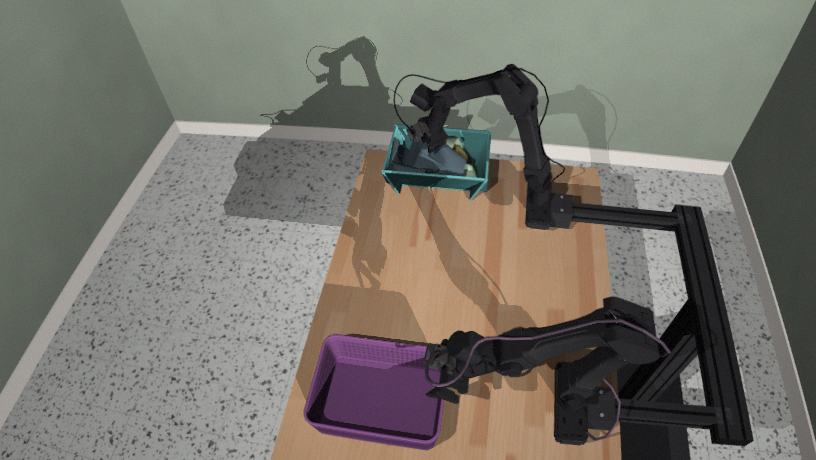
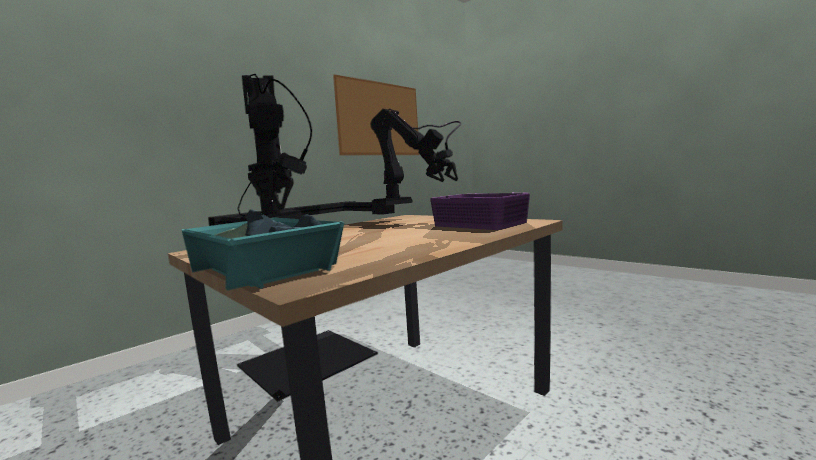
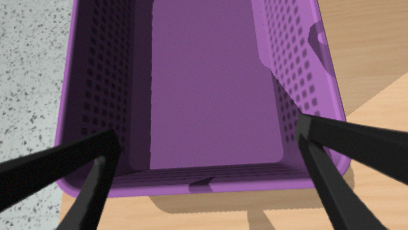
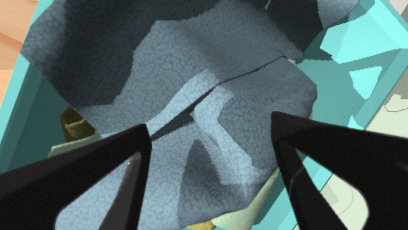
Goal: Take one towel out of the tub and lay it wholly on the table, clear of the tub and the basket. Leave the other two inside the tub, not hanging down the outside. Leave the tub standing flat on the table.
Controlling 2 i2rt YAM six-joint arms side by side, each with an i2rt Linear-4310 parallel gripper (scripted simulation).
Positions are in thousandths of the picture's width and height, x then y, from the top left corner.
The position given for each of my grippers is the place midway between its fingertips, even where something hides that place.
Note:
I see my left gripper (image 3: 501, 576), my right gripper (image 2: 338, 451), a purple basket (image 1: 464, 840), a blue towel (image 2: 316, 486) and a teal tub (image 2: 336, 558).
The purple basket also shows in image 3 (image 3: 491, 450). The teal tub also shows in image 1 (image 1: 584, 312) and in image 4 (image 4: 862, 272). My right gripper also shows in image 1 (image 1: 521, 316) and in image 4 (image 4: 511, 563). Image 4 misses the purple basket: it is out of frame. Image 3 misses the teal tub: it is out of frame.

